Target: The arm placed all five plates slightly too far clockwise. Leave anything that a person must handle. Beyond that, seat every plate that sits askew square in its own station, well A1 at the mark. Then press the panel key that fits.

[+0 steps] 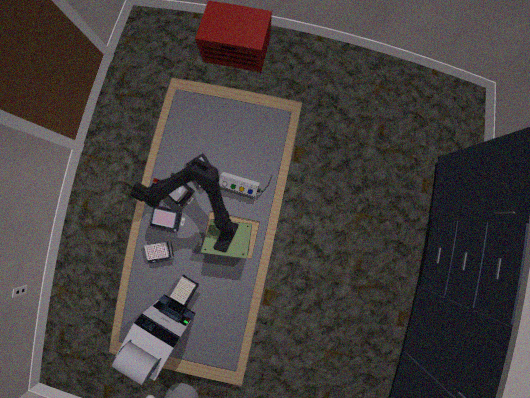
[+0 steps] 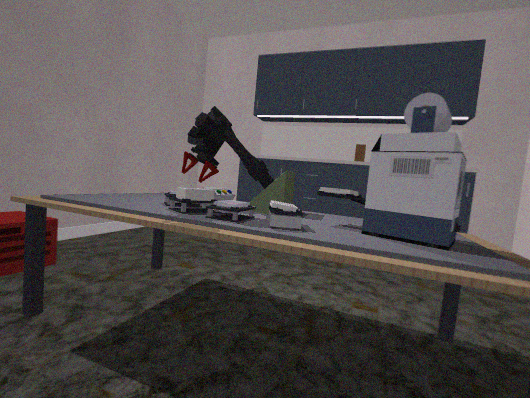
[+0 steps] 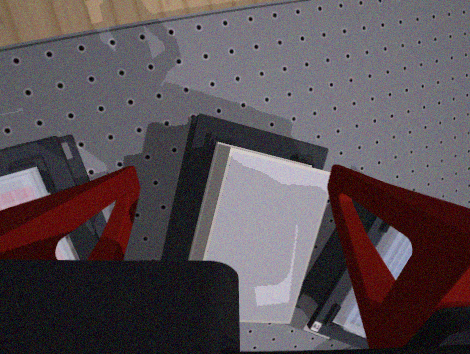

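Note:
My gripper (image 2: 193, 176) (image 3: 233, 176) is open and empty, its red fingers above and on either side of a white plate (image 1: 178, 194) (image 2: 195, 194) (image 3: 265, 235). That plate lies in a dark station (image 3: 260, 134), its visible edges roughly parallel to the station's. A pink plate (image 1: 164, 218) (image 3: 17, 190) sits in the neighbouring station. A bluish plate (image 3: 395, 250) shows partly behind the right finger. A dotted plate (image 1: 158, 251) (image 2: 284, 206) and a beige plate (image 1: 184, 289) (image 2: 338, 191) at the instrument stand farther off. The key panel (image 1: 239, 185) has white, green, yellow and blue keys.
A grey-white instrument (image 1: 157, 325) (image 2: 412, 185) with a paper roll stands at one table end. A green plate-like base (image 1: 240, 240) (image 2: 280, 195) lies beside the arm's foot. The table's wooden edge (image 3: 60, 20) runs behind the stations. A red cabinet (image 1: 235, 30) stands on the floor.

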